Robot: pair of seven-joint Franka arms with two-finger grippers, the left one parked.
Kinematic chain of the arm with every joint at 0, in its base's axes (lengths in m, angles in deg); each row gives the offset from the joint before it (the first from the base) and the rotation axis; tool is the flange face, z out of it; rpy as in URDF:
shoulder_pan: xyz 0 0 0.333 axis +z
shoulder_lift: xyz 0 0 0 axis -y
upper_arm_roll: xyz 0 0 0.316 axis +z
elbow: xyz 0.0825 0 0 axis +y
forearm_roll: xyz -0.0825 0 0.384 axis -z
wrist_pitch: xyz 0 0 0 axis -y
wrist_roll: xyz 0.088 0 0 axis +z
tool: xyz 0 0 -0.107 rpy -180 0 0
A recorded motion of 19 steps. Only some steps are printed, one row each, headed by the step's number.
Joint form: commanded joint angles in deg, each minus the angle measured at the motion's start. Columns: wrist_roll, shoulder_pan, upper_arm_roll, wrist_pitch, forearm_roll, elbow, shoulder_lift.
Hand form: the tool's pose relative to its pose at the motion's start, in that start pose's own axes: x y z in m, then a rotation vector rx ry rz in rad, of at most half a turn. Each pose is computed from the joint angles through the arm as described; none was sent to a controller.
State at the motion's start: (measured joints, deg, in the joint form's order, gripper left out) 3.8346 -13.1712 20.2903 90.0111 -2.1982 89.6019 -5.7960
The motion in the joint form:
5: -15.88 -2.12 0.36 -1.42 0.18 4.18 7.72
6: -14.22 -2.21 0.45 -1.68 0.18 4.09 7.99
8: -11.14 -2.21 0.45 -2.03 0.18 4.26 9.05
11: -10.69 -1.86 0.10 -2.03 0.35 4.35 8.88
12: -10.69 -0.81 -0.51 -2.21 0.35 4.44 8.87
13: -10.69 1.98 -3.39 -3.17 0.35 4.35 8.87
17: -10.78 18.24 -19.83 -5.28 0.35 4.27 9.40
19: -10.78 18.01 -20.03 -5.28 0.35 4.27 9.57
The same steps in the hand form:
5: -0.0424 -0.0009 -0.0313 -0.0457 0.0336 0.3077
6: -0.0442 -0.0017 -0.0338 -0.0478 0.0344 0.2787
8: -0.0503 -0.0047 -0.0404 -0.0550 0.0414 0.2250
11: -0.0495 -0.0037 -0.0384 -0.0569 0.0369 0.2174
12: -0.0495 -0.0076 -0.0371 -0.0569 0.0319 0.2099
13: -0.0517 -0.0063 -0.0369 -0.0544 0.0176 0.2115
17: -0.0599 -0.0017 -0.0405 -0.0395 -0.0064 0.2147
19: -0.0612 0.0021 -0.0423 -0.0385 -0.0031 0.2220

